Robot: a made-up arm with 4 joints.
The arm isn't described. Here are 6 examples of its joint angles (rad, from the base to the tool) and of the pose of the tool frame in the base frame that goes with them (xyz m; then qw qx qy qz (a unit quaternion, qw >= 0)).
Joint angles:
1: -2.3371 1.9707 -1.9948 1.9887
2: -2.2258 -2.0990 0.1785 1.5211
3: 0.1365 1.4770 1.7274 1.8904
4: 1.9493 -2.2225 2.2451 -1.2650
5: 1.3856 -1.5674 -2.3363 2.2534
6: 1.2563 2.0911 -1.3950 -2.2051
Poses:
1: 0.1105 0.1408 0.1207 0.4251 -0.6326 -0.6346 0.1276
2: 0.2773 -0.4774 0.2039 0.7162 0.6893 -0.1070 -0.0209
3: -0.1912 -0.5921 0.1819 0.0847 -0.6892 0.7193 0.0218
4: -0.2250 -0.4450 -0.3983 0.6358 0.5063 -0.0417 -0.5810
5: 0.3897 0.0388 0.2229 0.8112 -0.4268 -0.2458 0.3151
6: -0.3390 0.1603 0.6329 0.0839 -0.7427 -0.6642 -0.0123
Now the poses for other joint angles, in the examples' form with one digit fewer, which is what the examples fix.
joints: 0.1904 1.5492 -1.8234 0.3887
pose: -0.314 0.231 0.631 0.563 -0.395 -0.259 0.678
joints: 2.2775 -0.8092 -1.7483 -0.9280
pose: 0.032 0.182 -0.431 0.359 0.678 0.564 0.306
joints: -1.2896 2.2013 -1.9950 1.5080
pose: -0.095 0.193 0.045 0.498 -0.668 -0.489 0.259
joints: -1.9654 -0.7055 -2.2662 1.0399
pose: -0.238 0.250 0.098 0.562 -0.293 0.147 0.759
